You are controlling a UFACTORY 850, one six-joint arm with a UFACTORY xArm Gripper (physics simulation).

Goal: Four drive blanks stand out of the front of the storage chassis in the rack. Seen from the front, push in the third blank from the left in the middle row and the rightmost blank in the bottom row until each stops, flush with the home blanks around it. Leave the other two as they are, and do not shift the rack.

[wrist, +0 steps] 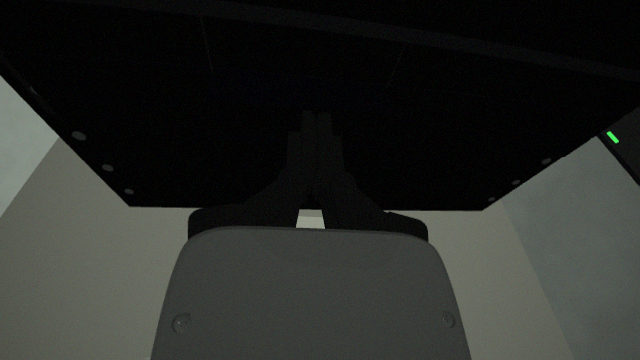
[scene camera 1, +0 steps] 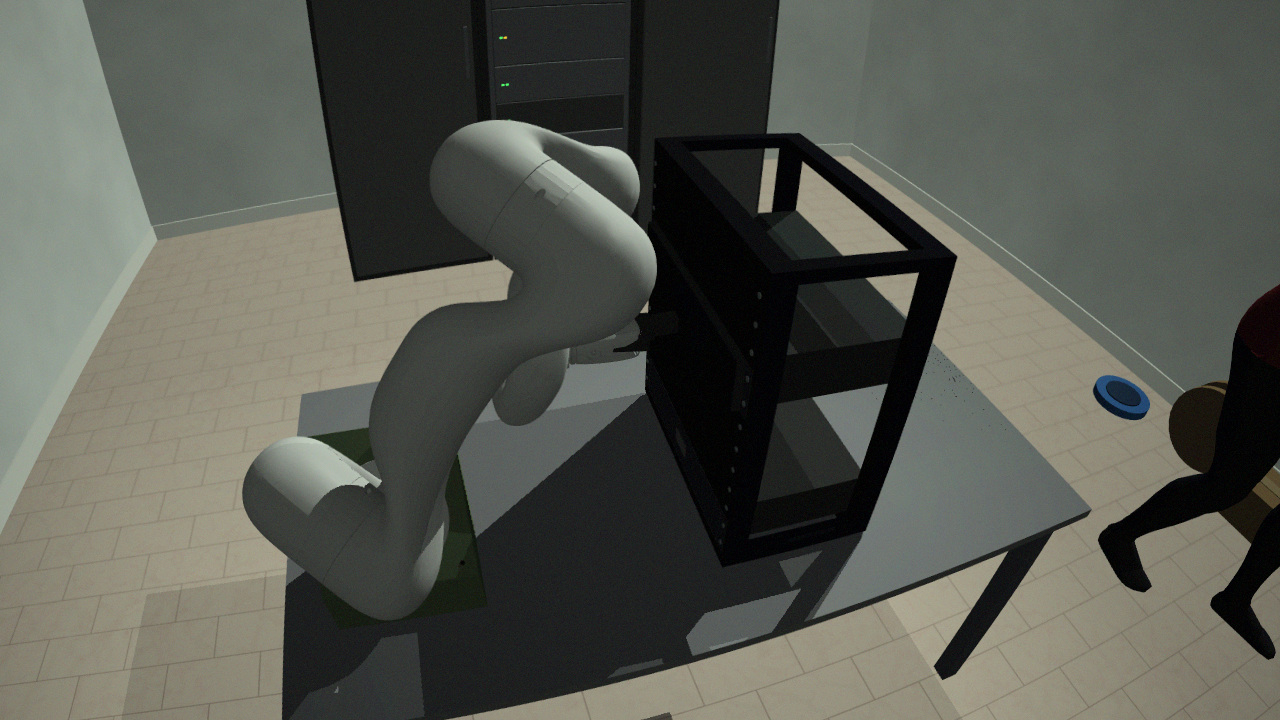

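Note:
The black rack (scene camera 1: 897, 394) stands upright on the table, its front towards the arm. The storage chassis (scene camera 1: 707, 358) (wrist: 240, 110) sits in it, and its front is almost black in both views. Thin seam lines show on it near the top of the wrist view. The separate drive blanks cannot be made out, nor which ones stand out. My gripper (scene camera 1: 674, 322) (wrist: 313, 129) is shut and empty. Its fingertips are at the chassis front, around mid-width in the wrist view. Whether they touch a blank, and which one, is too dark to tell.
The grey table (scene camera 1: 1002, 483) carries the rack and the arm's green base plate (scene camera 1: 469, 559). Dark cabinets (scene camera 1: 402, 134) stand behind. A person's legs (scene camera 1: 1239, 394), a blue disc (scene camera 1: 1121, 396) and a round brown object (scene camera 1: 1194, 428) are on the right, beyond the table.

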